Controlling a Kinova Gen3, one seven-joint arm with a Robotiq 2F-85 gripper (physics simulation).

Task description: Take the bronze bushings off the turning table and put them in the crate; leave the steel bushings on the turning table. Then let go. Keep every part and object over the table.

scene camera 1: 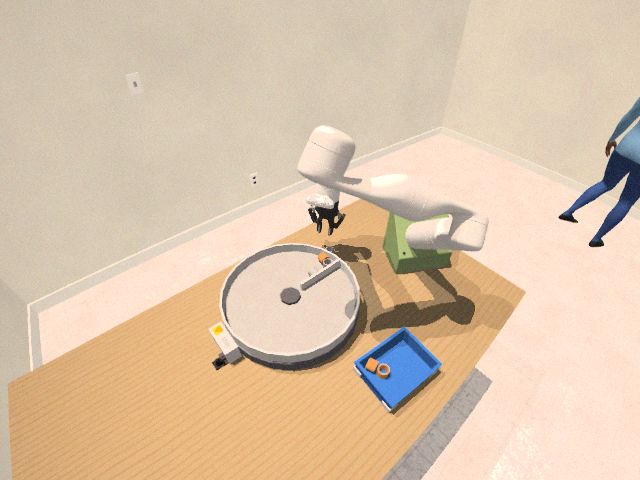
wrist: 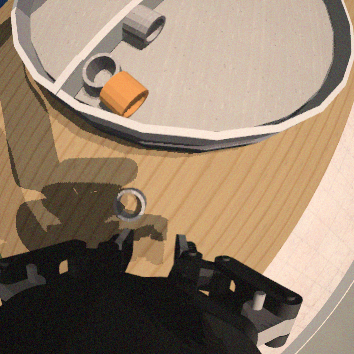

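Where they show: gripper, between the fingertips: point(scene camera 1: 324, 233) point(wrist: 153, 243); arm's base, origin of its link: point(scene camera 1: 417, 235).
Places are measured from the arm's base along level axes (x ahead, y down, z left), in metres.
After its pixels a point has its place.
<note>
My gripper point(scene camera 1: 324, 232) {x 0.263, y 0.051, z -0.198 m} point(wrist: 153, 243) {x 0.263, y 0.051, z -0.198 m} is partly open and empty, above the table behind the turning table point(scene camera 1: 263, 320) {x 0.580, y 0.077, z 0.050 m} point(wrist: 225, 65) {x 0.413, y 0.077, z -0.121 m}. A steel bushing point(scene camera 1: 328, 249) {x 0.255, y 0.119, z -0.178 m} point(wrist: 119, 206) {x 0.245, y 0.120, z -0.161 m} stands on the table outside the rim, ahead of the fingers in the wrist view. On the turning table, a bronze bushing point(scene camera 1: 323, 256) {x 0.322, y 0.046, z -0.087 m} point(wrist: 121, 92) {x 0.317, y 0.045, z -0.096 m} lies on its side against an upright steel bushing point(wrist: 87, 76) {x 0.305, y 0.054, z -0.060 m}. Another steel bushing point(scene camera 1: 312, 271) {x 0.383, y 0.048, z -0.042 m} point(wrist: 141, 23) {x 0.368, y 0.048, z -0.052 m} lies beside the divider. In the blue crate point(scene camera 1: 410, 369) {x 0.259, y 0.125, z 0.344 m} are two bronze bushings, one on its side point(scene camera 1: 371, 364) {x 0.360, y 0.095, z 0.291 m} and one upright point(scene camera 1: 377, 372) {x 0.350, y 0.116, z 0.312 m}.
A raised divider bar point(scene camera 1: 320, 274) {x 0.361, y 0.056, z -0.027 m} point(wrist: 95, 44) {x 0.326, y 0.047, z -0.044 m} crosses part of the turning table. A grey box with a yellow button point(scene camera 1: 224, 342) {x 0.702, y 0.072, z 0.079 m} stands at its near left side. The arm's green base point(scene camera 1: 418, 259) {x 0.014, y 0.068, z 0.047 m} is at the right. A person point(scene camera 1: 620, 170) stands on the floor beyond.
</note>
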